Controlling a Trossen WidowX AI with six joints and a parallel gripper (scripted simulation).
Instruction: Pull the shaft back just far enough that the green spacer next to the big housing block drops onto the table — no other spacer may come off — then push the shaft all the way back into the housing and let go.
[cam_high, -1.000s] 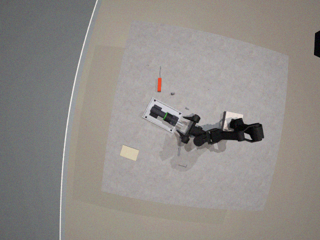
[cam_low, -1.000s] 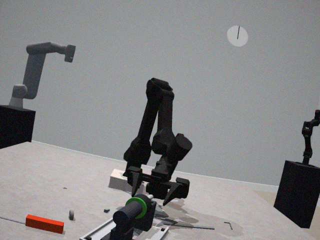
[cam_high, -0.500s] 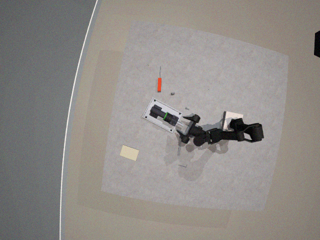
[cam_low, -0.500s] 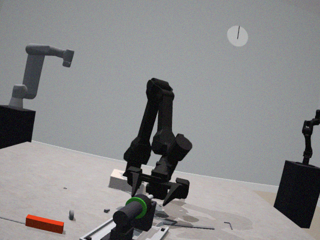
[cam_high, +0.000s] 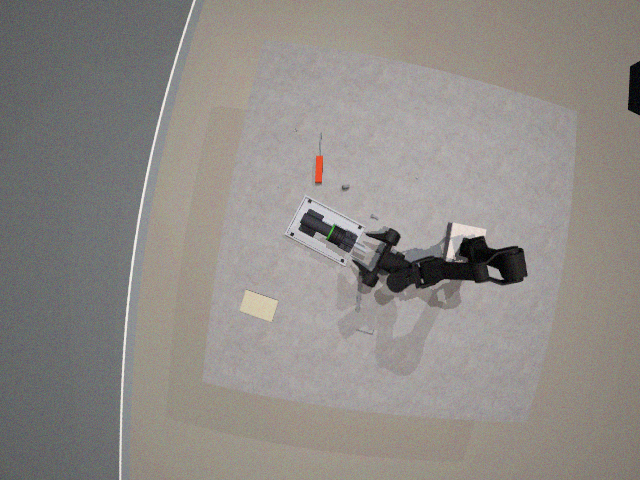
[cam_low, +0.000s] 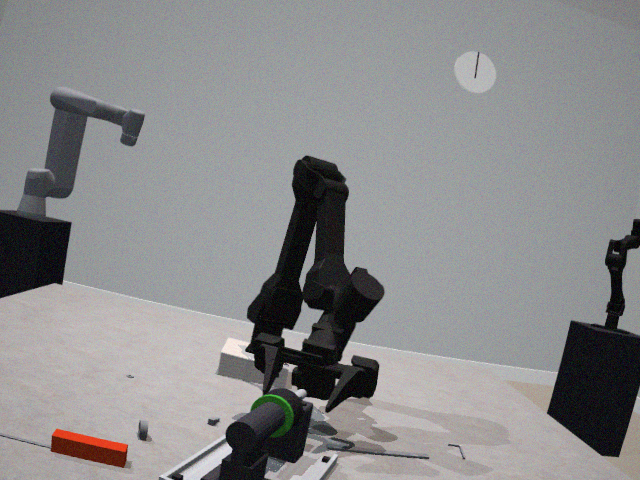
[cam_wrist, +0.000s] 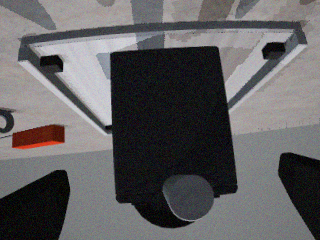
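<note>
Now: the green spacer 10 cm ahead of my gripper tip, 2 cm to the right of it and 1 cm above it. From my gripper tip the other things lie so: cream card 28 cm ahead, 28 cm to the left, 7 cm below.
</note>
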